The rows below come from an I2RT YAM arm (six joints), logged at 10 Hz.
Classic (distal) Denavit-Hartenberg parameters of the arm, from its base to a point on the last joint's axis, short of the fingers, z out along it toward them. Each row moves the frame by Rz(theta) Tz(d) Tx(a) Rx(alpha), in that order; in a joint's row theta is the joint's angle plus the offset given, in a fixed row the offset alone. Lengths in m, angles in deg.
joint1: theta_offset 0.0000  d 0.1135  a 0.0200  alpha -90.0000
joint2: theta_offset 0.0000  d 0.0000  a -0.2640  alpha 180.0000
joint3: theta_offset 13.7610  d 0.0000  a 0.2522  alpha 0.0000
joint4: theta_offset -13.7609  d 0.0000  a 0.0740  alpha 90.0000
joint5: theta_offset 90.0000  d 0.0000  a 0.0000  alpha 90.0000
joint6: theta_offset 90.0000  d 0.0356  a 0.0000  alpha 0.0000
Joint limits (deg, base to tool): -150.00..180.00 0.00..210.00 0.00..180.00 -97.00..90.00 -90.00..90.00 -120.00..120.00
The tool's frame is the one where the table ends.
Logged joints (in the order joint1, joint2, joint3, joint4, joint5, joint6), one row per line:
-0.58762 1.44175 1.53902 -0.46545 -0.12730 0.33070
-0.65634 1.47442 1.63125 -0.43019 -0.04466 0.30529
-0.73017 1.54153 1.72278 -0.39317 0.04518 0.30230
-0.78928 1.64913 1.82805 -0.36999 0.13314 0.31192
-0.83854 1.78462 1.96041 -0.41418 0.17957 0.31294
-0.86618 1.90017 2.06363 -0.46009 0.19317 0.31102
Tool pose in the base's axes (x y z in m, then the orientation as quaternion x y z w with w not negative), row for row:
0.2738 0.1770 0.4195 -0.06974 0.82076 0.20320 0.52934
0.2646 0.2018 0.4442 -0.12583 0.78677 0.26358 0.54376
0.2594 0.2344 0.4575 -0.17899 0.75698 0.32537 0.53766
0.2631 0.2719 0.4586 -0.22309 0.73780 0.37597 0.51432
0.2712 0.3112 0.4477 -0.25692 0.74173 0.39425 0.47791
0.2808 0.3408 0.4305 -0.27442 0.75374 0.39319 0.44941
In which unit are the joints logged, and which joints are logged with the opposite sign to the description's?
The joints are logged in radians. Opposite sign: joint1, joint5.
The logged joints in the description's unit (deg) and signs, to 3 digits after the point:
33.668 82.606 88.179 -26.668 7.294 18.948
37.606 84.478 93.464 -24.648 2.559 17.492
41.836 88.323 98.708 -22.527 -2.589 17.321
45.222 94.488 104.740 -21.199 -7.628 17.872
48.045 102.251 112.323 -23.731 -10.289 17.930
49.628 108.872 118.237 -26.361 -11.068 17.820

